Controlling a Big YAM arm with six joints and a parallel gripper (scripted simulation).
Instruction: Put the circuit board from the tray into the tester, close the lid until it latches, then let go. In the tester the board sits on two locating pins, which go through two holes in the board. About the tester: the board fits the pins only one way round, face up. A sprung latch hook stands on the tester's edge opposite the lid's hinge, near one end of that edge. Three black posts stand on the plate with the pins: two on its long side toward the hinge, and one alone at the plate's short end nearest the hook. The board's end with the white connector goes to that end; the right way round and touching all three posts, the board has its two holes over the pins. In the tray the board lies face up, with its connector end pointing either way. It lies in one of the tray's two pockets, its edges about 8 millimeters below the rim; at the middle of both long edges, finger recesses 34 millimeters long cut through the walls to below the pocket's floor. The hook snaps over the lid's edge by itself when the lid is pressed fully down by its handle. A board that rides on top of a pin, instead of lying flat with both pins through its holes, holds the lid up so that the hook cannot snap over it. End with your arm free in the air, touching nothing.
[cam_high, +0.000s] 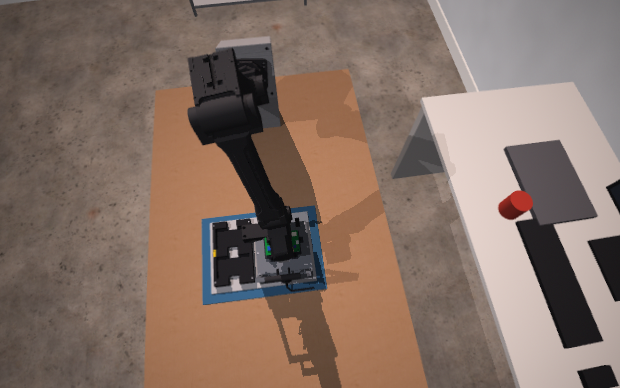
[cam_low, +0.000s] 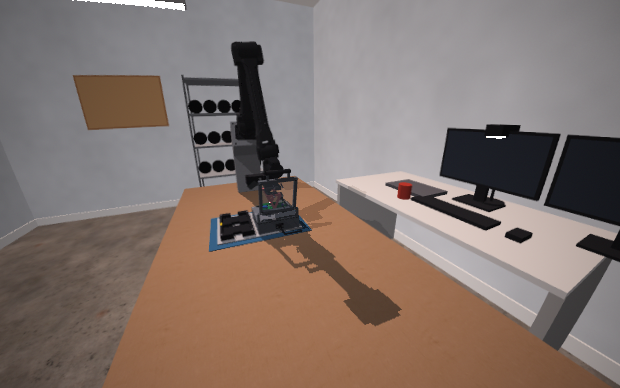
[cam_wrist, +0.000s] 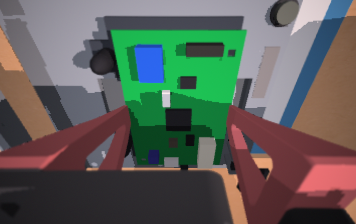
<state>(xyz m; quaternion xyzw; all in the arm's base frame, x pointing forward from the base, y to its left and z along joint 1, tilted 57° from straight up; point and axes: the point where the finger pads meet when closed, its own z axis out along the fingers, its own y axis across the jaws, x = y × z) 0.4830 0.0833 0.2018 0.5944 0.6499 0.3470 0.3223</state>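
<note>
The green circuit board is right at my hand. From my hand the other things lie so: clear lid 130 mm ahead, 100 mm above, 20 mm to the left.
</note>
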